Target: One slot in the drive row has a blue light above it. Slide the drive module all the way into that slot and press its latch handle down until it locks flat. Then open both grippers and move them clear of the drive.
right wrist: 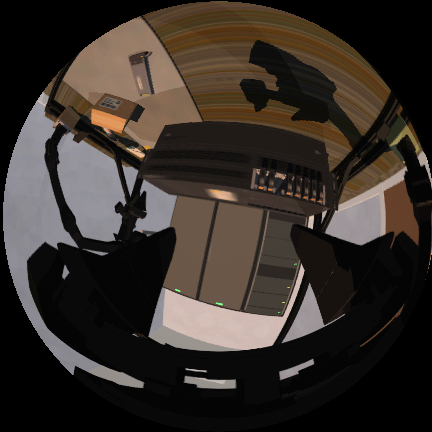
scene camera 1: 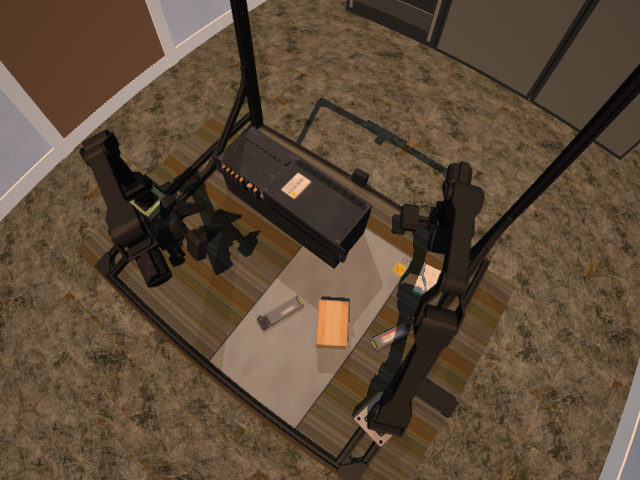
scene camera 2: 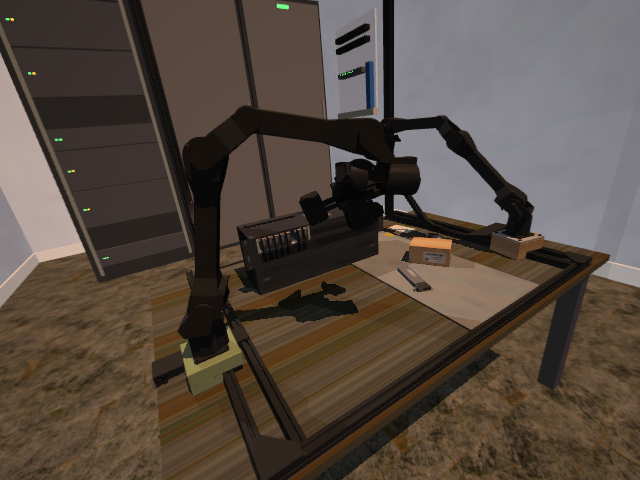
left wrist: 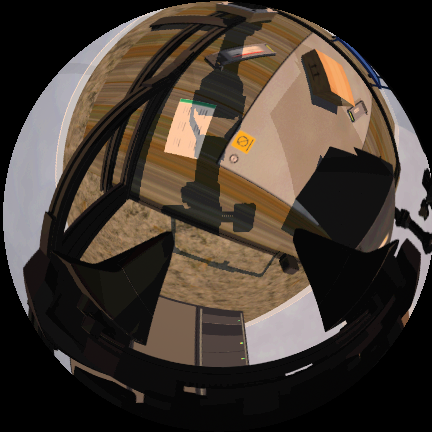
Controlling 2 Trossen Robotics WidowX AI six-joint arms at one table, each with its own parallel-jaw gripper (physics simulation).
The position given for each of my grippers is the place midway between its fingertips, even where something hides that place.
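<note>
My left gripper (scene camera 1: 427,230), (right wrist: 141,191), (left wrist: 235,236) is open and holds nothing. Open too, and holding nothing, is my right gripper (scene camera 1: 214,217), (right wrist: 235,232), (scene camera 2: 335,205). I can also see a grey mat (scene camera 1: 281,368), (right wrist: 171,102), (scene camera 2: 468,293), (left wrist: 282,137).
</note>
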